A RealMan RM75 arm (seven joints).
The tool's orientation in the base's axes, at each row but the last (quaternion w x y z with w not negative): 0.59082, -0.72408, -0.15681, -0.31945; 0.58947, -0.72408, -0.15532, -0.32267; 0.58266, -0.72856, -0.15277, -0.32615; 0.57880, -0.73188, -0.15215, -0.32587; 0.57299, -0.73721, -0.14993, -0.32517; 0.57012, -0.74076, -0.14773, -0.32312; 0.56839, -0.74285, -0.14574, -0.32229
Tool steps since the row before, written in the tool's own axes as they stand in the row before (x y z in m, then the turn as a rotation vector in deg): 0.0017, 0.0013, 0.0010, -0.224, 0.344, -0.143; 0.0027, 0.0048, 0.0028, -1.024, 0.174, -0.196; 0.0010, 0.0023, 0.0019, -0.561, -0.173, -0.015; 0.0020, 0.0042, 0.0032, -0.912, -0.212, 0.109; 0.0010, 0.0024, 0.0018, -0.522, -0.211, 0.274; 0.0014, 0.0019, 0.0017, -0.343, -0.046, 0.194; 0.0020, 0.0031, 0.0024, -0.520, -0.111, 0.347
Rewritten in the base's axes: 0.0023, 0.0004, 0.0000, 0.001, -0.190, -0.391; 0.0057, 0.0010, -0.0021, -0.712, -0.072, -0.778; 0.0027, 0.0010, -0.0013, -0.524, 0.122, -0.235; 0.0050, 0.0015, -0.0022, -0.770, 0.304, -0.450; 0.0027, 0.0008, -0.0014, -0.429, 0.400, -0.218; 0.0027, 0.0008, -0.0008, -0.223, 0.248, -0.215; 0.0041, 0.0010, -0.0014, -0.346, 0.438, -0.303
